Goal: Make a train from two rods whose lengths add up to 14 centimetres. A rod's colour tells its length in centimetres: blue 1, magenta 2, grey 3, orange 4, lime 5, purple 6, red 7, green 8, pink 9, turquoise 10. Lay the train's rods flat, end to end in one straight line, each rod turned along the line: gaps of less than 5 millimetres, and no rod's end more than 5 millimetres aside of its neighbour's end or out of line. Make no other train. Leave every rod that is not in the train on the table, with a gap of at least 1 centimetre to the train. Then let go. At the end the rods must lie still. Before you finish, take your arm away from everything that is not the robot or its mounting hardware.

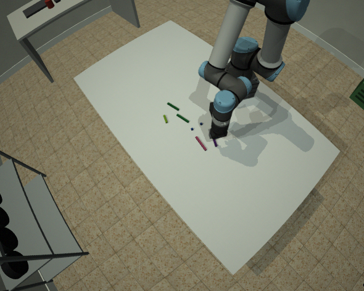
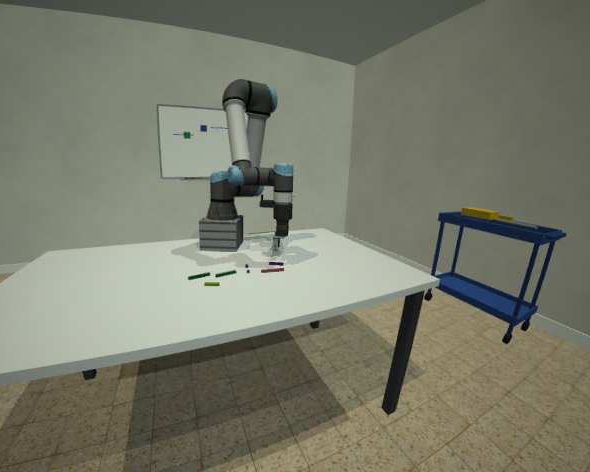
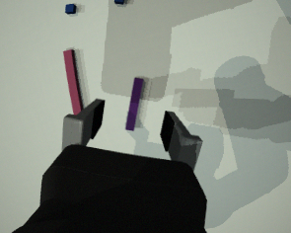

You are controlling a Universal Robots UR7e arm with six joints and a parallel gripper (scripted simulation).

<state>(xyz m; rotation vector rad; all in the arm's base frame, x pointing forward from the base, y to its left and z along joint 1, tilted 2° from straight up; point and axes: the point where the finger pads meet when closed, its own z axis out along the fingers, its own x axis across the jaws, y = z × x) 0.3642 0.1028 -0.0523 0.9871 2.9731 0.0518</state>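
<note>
Right now my hand is 80 mm above the purple rod. Also, from my hand: green rod (10 mm behind, 220 mm to the right, 80 mm below); lime rod (60 mm ahead, 290 mm to the right, 80 mm below); pink rod (50 mm ahead, 50 mm to the right, 80 mm below).
</note>
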